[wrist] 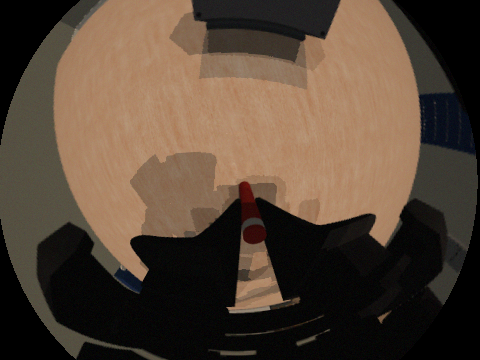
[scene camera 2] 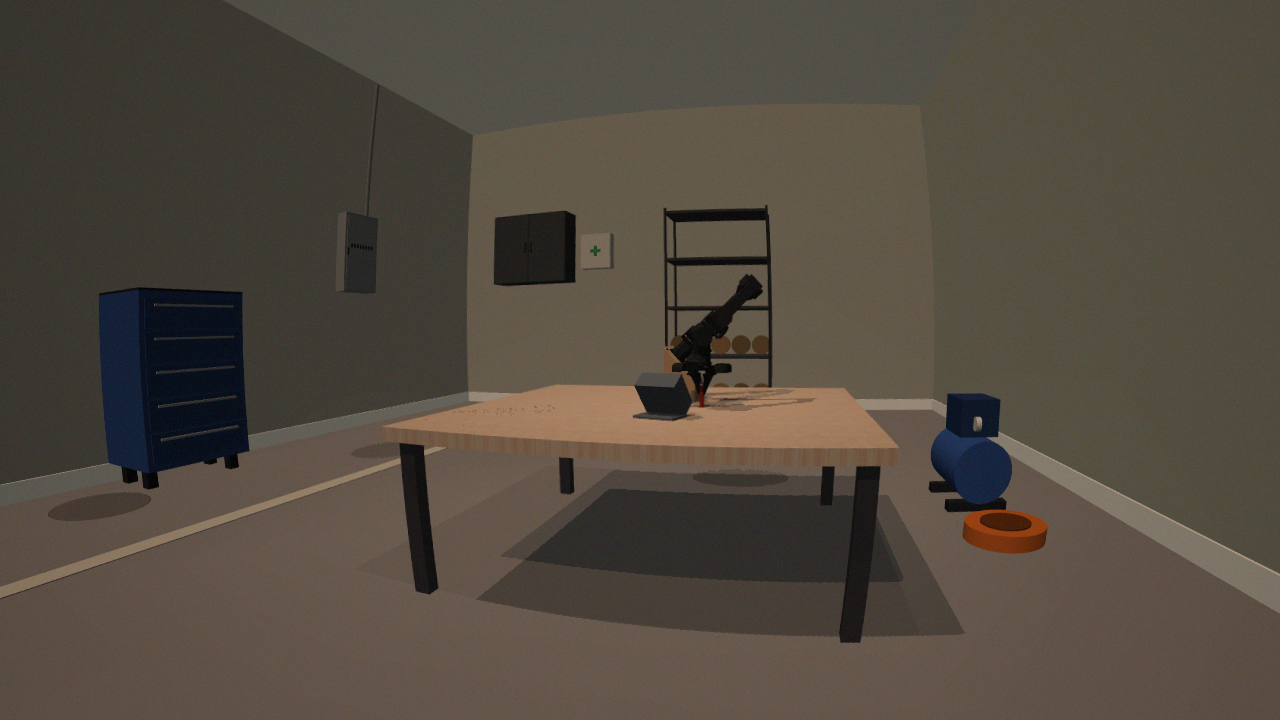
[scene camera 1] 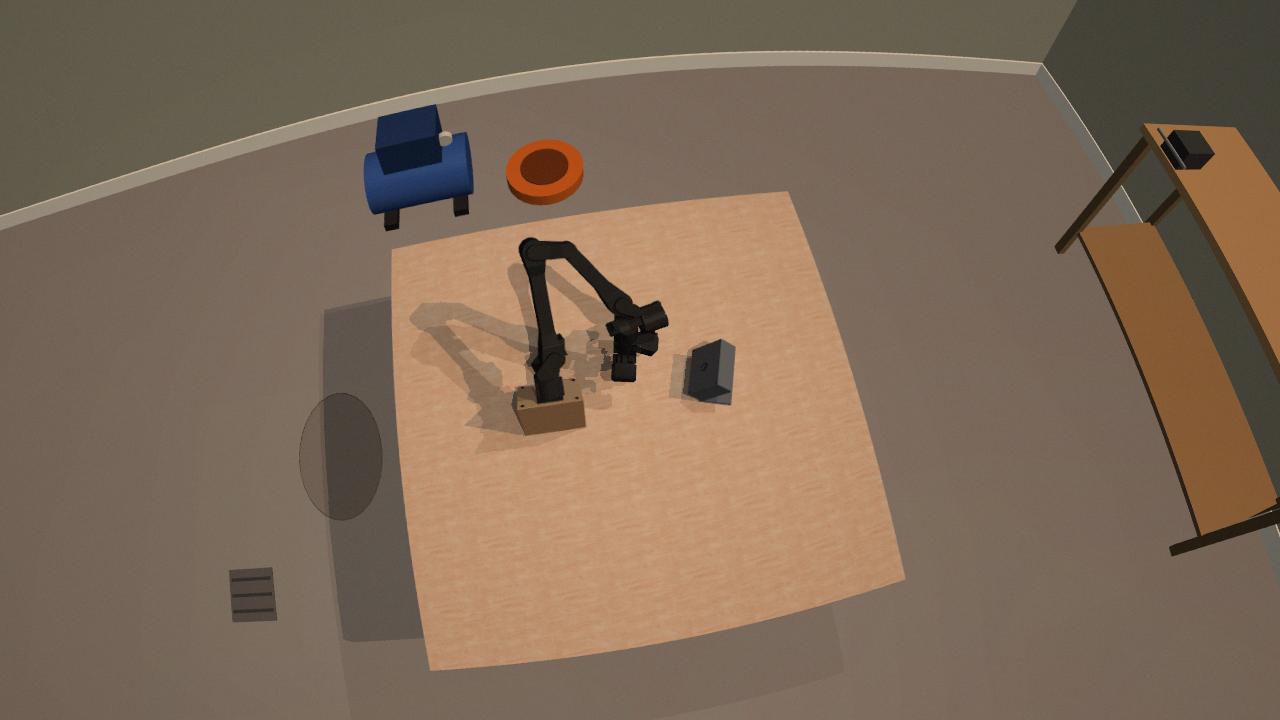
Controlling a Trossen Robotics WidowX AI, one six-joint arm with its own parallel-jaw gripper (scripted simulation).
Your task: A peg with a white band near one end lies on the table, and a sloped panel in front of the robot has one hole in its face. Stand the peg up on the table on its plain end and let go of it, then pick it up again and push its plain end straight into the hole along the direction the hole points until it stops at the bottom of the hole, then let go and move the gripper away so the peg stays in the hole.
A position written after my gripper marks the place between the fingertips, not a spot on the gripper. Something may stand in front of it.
My gripper (scene camera 1: 624, 360) holds a red peg (wrist: 254, 232). Further things: a dark sloped panel (scene camera 1: 720, 356).
My gripper also shows in the wrist view (wrist: 247, 202) and in scene camera 2 (scene camera 2: 701, 394). The dark sloped panel shows as well in scene camera 2 (scene camera 2: 665, 393). Scene camera 1 does not show the red peg, which is hidden by my gripper.
